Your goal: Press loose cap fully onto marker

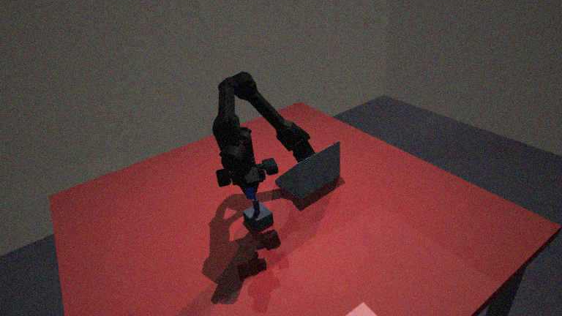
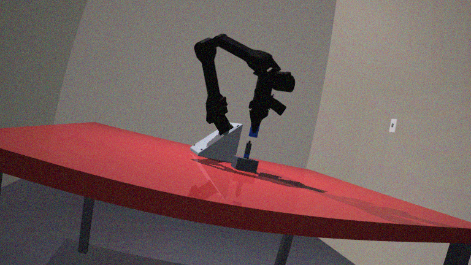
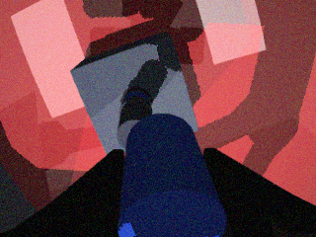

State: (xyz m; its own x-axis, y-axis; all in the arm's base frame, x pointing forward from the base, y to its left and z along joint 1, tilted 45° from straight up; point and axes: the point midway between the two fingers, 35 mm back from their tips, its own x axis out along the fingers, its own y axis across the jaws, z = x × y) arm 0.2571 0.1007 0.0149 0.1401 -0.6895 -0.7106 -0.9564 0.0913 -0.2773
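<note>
The holder block lies 10 mm behind my gripper tip, 10 mm to the right of it and 110 mm below it. The rest, counted from my gripper tip: blue marker cap: 10 mm above.
</note>
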